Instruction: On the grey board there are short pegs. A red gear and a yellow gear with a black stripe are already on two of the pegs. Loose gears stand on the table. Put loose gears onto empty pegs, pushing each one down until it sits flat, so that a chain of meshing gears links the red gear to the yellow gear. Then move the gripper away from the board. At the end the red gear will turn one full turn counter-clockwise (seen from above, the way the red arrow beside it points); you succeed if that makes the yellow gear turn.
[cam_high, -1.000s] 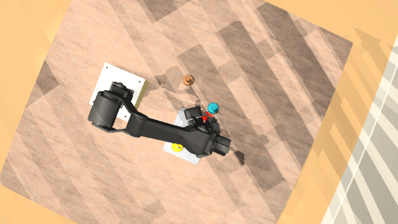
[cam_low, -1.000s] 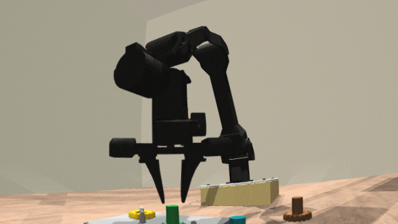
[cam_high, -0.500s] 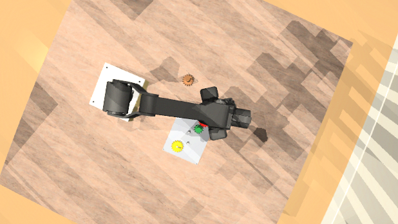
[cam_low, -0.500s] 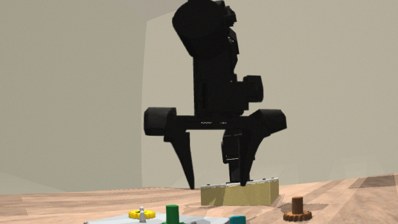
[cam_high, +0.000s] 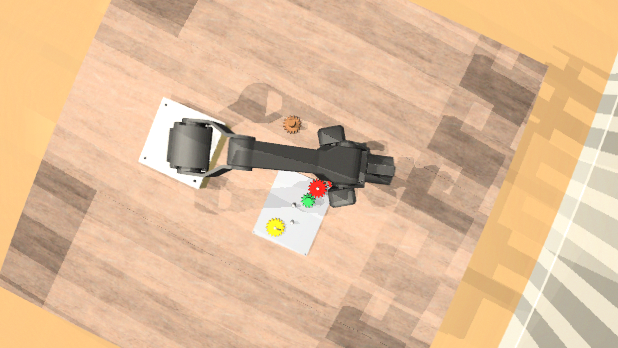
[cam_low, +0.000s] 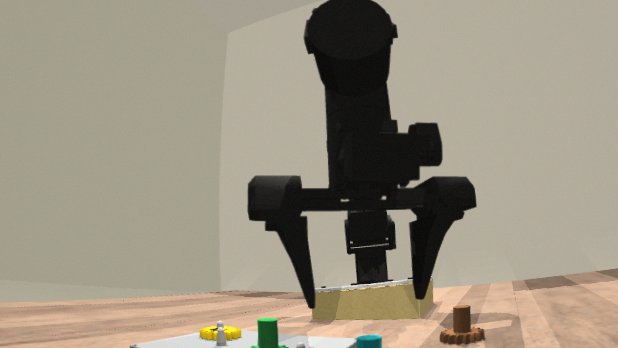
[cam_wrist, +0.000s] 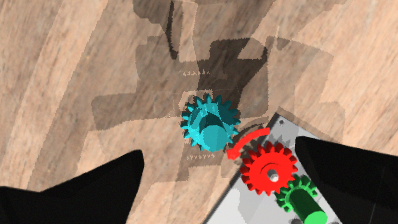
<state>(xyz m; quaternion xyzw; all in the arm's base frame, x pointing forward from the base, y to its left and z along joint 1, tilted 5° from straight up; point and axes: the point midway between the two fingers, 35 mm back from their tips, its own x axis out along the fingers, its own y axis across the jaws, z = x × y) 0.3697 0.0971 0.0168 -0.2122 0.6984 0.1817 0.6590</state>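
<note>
Right now the cyan gear is 50 mm below my gripper tip. From my gripper tip the other things lie so: green gear: 30 mm behind, 110 mm to the right, 40 mm below; then red gear: 20 mm behind, 70 mm to the right, 50 mm below; then red arrow: 40 mm to the right, 60 mm below.
</note>
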